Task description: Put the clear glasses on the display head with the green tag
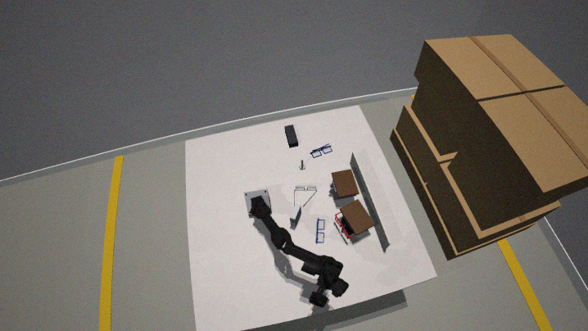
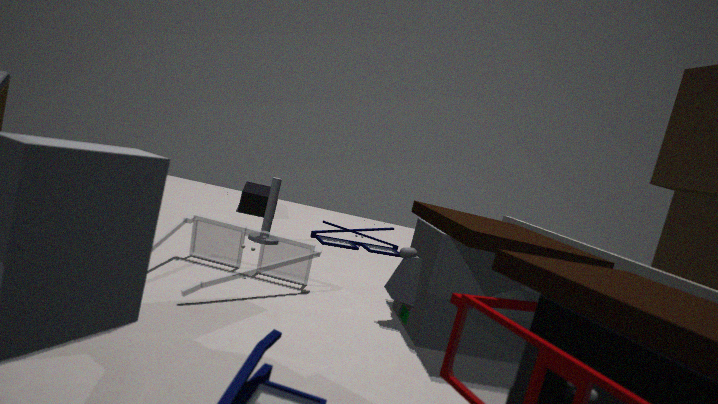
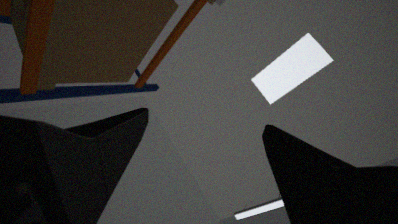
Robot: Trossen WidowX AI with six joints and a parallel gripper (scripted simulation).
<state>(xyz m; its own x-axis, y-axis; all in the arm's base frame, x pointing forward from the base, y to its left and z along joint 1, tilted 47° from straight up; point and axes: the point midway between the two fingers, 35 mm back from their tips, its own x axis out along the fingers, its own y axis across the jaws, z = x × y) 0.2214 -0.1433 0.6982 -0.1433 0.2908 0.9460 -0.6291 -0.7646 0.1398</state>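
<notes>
Now: the small post 15 cm ahead of my gripper tip, 83 cm to the left of it and 49 cm below it. Also, from my gripper tip: black box: 14 cm ahead, 109 cm to the left, 49 cm below; then grey block: 1 cm ahead, 50 cm to the left, 46 cm below; then grey display head: 30 cm ahead, 60 cm to the left, 46 cm below.
</notes>
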